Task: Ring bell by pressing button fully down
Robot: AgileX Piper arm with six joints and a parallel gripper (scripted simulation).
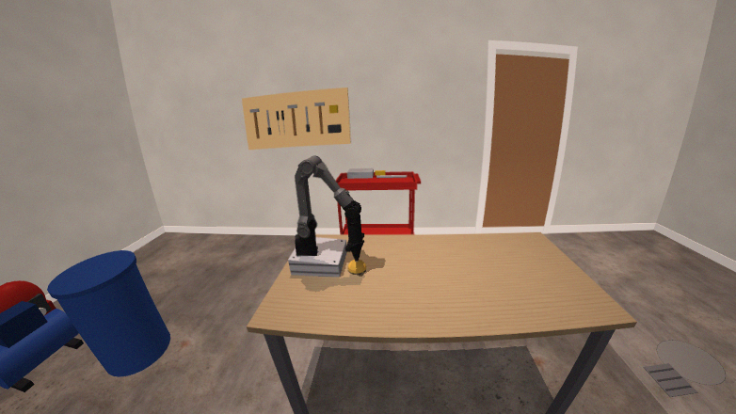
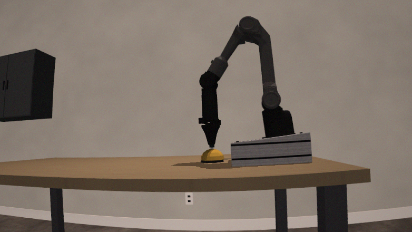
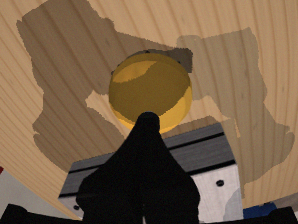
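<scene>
Now: hand 20 mm above the dark button. Round my hand: yellow dome bell: 30 mm below.
</scene>
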